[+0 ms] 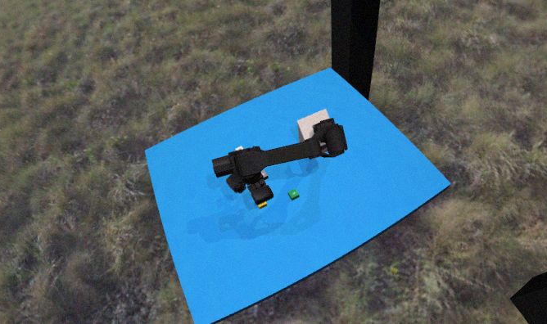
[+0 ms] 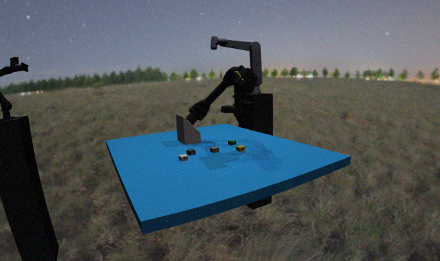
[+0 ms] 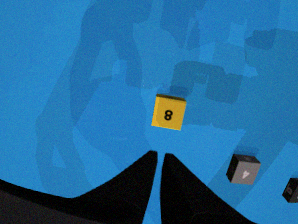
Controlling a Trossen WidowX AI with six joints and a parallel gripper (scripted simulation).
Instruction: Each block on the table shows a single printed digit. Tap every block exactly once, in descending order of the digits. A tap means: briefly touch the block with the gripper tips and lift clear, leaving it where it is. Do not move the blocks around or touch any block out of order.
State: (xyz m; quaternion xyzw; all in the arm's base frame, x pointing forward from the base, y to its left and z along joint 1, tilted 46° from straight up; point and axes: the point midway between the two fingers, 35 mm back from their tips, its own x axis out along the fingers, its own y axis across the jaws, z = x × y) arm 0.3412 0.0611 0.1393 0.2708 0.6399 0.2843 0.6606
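Right now the black block is 23 cm to the right of my gripper tip, 11 cm below it and 8 cm behind it. From my gripper tip the other things lie so: yellow block (11 cm below, 1 cm to the right); then green block (12 cm behind, 11 cm below, 2 cm to the left); then grey block (12 cm to the right, 11 cm below, 5 cm behind).
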